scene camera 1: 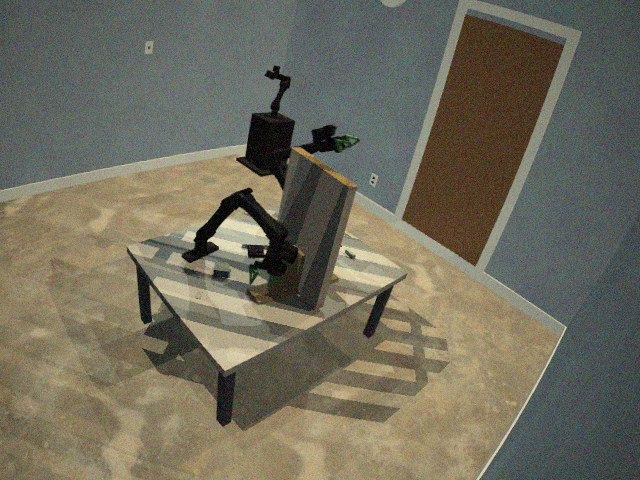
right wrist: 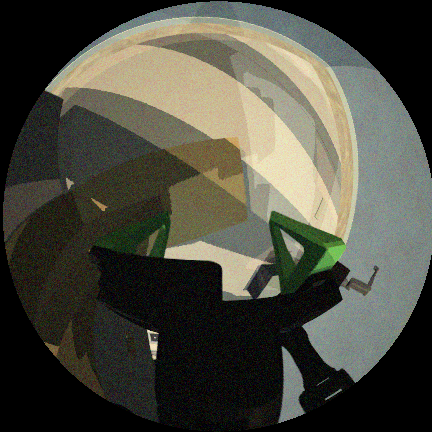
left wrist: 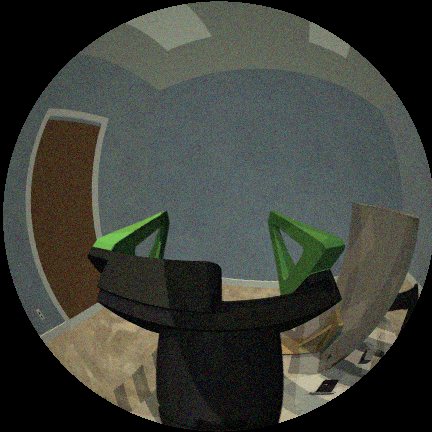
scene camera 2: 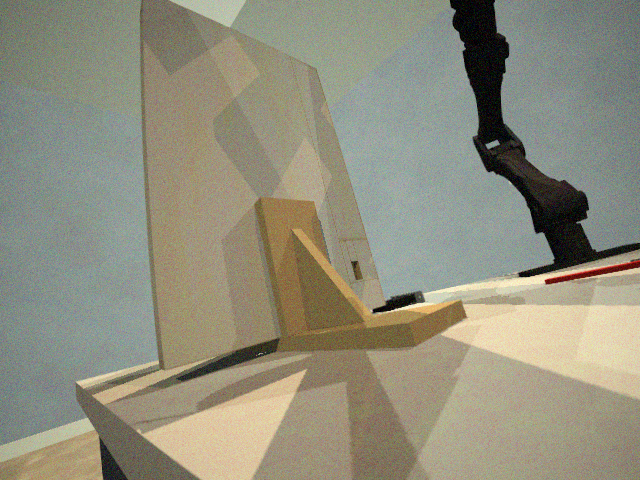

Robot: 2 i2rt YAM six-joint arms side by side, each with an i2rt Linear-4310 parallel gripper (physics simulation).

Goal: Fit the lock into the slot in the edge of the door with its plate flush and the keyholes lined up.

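Frame: origin at the left arm's base, x ahead, y left, z up, level; centimetres.
Seen in the pictures: left gripper, fingertip midpoint: (scene camera 1: 355, 141) (left wrist: 218, 215); right gripper, fingertip midpoint: (scene camera 1: 259, 285) (right wrist: 219, 216); left arm's base, link origin: (scene camera 2: 577, 263); right arm's base, link origin: (scene camera 1: 200, 252).
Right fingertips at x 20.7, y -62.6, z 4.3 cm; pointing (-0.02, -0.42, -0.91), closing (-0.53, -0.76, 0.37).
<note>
Offsets run from my right fingertips to a thing's top centre. "spot": to the spot under its first point. Level surfaces: height alone.
The door (scene camera 1: 320, 222) (scene camera 2: 206, 155) (left wrist: 382, 260) stands upright on the table. A small rectangular opening @[spot: dz +5.2, dx -2.7, dy +23.3 cm] (scene camera 2: 356, 270) shows near its far side in scene camera 2. A dark box-like piece @[dz -0.7, dx -21.4, dy -0.1 cm] (scene camera 1: 221, 274) (scene camera 2: 408, 299) (right wrist: 258, 281), possibly the lock, lies on the table; my right finger partly covers it in the right wrist view. Another dark piece @[dz -2.1, dx +19.1, dy +60.1 cm] (scene camera 1: 350, 254) (left wrist: 327, 386) lies beyond the door in scene camera 1. My right gripper (scene camera 1: 262, 282) (right wrist: 219, 216) is open and empty, low over the wooden stand's foot. My left gripper (scene camera 1: 356, 139) (left wrist: 218, 215) is open and empty, high beyond the door.
Wooden stands (scene camera 1: 260, 295) (scene camera 2: 377, 333) (left wrist: 322, 339) (right wrist: 207, 197) brace the door on both sides. The right arm (scene camera 1: 266, 219) reaches over the table @[dz -4.3 cm] (scene camera 1: 227, 356). A red strip @[dz -3.7, dx +6.7, dy +57.7 cm] (scene camera 2: 594, 272) lies near the left arm's base in scene camera 2. A dark pedestal (scene camera 1: 269, 142) stands behind.
</note>
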